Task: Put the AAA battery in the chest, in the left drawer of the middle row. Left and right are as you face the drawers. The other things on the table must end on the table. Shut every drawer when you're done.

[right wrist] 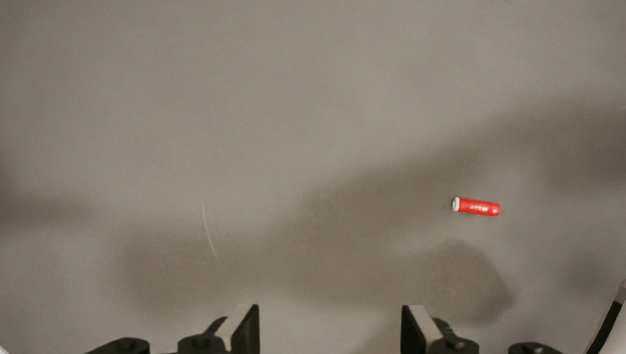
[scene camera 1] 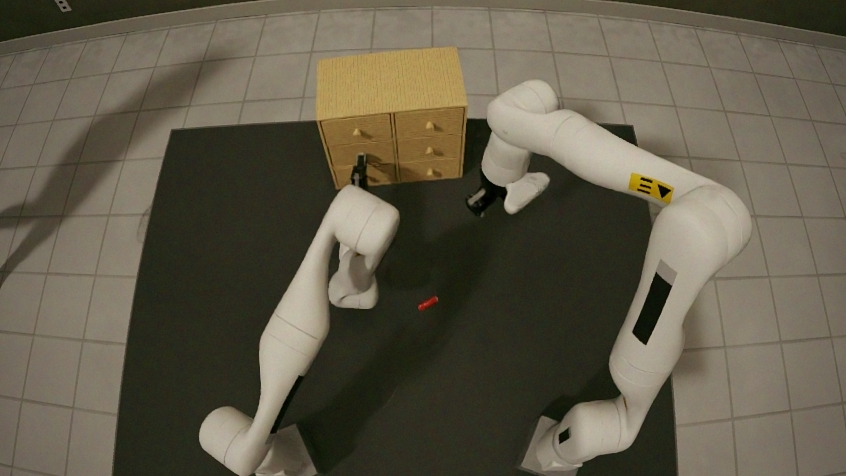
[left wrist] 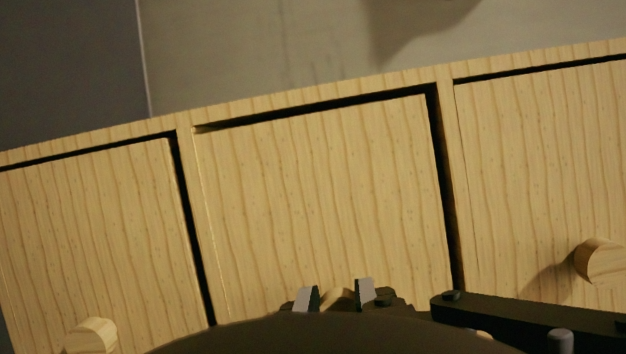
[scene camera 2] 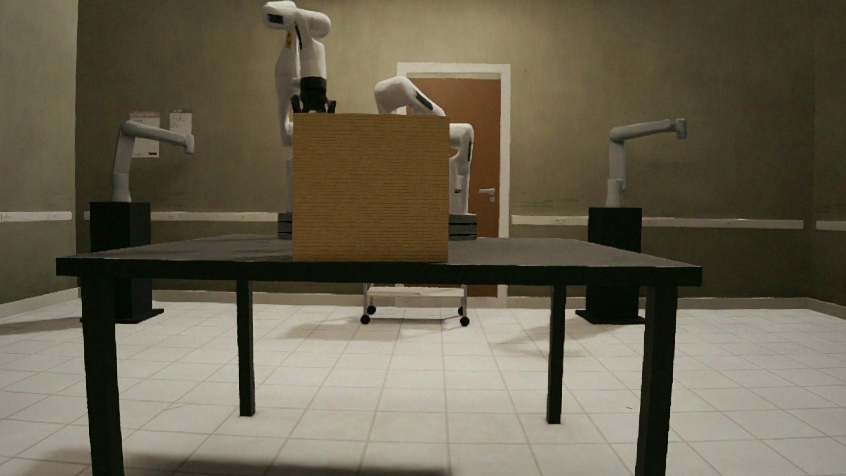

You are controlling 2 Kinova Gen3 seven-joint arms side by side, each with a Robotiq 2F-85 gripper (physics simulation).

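The wooden chest stands at the table's back. Its middle-row left drawer looks closed or almost closed, its front about level with the frame; its inside is hidden. My left gripper is shut on that drawer's round wooden knob. A red battery lies on the table, away from both grippers; its size marking is not readable. My right gripper is open and empty, pointing down above the table, in front and right of the chest in scene camera 1.
The other drawers, such as the top left one and the bottom left one, look shut. The dark table carries both arm bases. The right arm's forearm reaches in from the right, high above the table.
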